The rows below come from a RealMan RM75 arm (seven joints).
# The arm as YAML. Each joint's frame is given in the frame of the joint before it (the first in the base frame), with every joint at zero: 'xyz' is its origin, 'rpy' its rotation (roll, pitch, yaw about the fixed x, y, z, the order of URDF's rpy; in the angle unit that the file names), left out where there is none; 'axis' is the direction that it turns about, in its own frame. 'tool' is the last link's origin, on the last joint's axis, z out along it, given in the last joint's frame.
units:
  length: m
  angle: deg
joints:
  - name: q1
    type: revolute
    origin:
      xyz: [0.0, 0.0, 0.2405]
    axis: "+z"
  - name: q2
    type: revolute
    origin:
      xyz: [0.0, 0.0, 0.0]
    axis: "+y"
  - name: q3
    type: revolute
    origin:
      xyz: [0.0, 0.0, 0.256]
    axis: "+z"
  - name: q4
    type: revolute
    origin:
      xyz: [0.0, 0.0, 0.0]
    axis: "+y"
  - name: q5
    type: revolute
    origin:
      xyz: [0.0, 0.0, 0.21]
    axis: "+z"
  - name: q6
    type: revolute
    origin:
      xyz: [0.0, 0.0, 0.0]
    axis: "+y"
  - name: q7
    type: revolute
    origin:
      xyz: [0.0, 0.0, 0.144]
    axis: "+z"
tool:
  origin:
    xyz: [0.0, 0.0, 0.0]
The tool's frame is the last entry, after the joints.
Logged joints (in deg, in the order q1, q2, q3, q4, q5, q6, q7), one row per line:
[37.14 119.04 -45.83 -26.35 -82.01 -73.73 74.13]
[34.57 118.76 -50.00 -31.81 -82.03 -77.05 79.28]
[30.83 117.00 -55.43 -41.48 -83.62 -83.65 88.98]
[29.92 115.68 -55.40 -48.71 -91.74 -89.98 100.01]
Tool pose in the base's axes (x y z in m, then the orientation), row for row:
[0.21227 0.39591 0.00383 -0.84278 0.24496 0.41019 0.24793]
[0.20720 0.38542 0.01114 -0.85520 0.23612 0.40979 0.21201]
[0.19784 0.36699 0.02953 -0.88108 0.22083 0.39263 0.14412]
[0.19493 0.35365 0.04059 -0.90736 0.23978 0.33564 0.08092]
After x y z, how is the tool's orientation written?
As a quaternion, x y z w.
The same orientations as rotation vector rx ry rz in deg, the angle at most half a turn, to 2 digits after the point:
[-131.61 38.25 64.06]
[-136.09 37.58 65.21]
[-145.51 36.47 64.84]
[-155.41 41.07 57.49]

